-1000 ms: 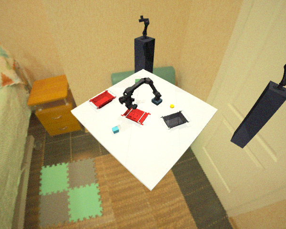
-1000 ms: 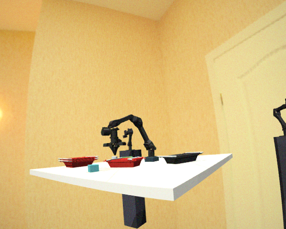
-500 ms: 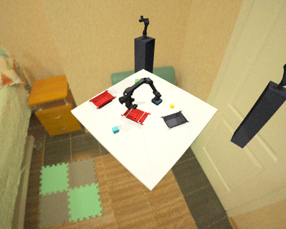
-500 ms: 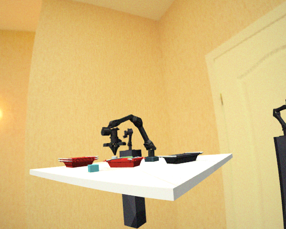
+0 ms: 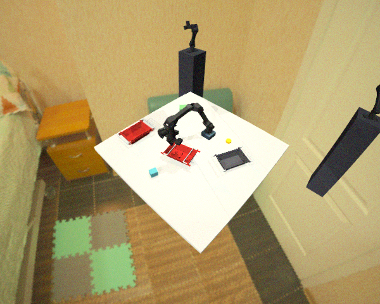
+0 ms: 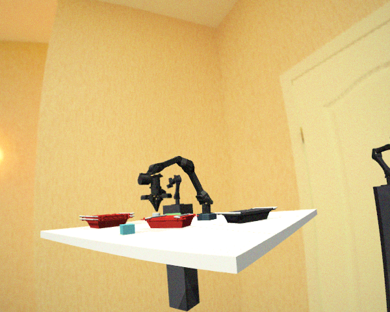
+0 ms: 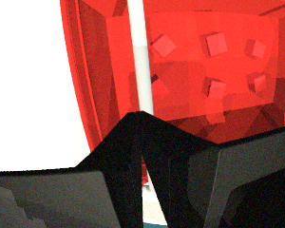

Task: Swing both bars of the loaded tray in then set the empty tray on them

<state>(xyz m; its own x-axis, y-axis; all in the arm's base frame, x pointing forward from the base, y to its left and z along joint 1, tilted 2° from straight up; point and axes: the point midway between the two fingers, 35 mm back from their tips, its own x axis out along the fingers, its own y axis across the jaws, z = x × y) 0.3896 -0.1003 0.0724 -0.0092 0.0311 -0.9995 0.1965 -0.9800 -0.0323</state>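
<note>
My gripper tip is now 25 cm past the dark grey tray, 45 cm to the right of it and 4 cm above it. The rest, counted from my gripper tip: cyan block: 26 cm ahead, 5 cm to the left, 7 cm below; pale cylinder: 18 cm behind, 18 cm to the right, 5 cm below; yellow disc: 44 cm behind, 29 cm to the left, 8 cm below.
</note>
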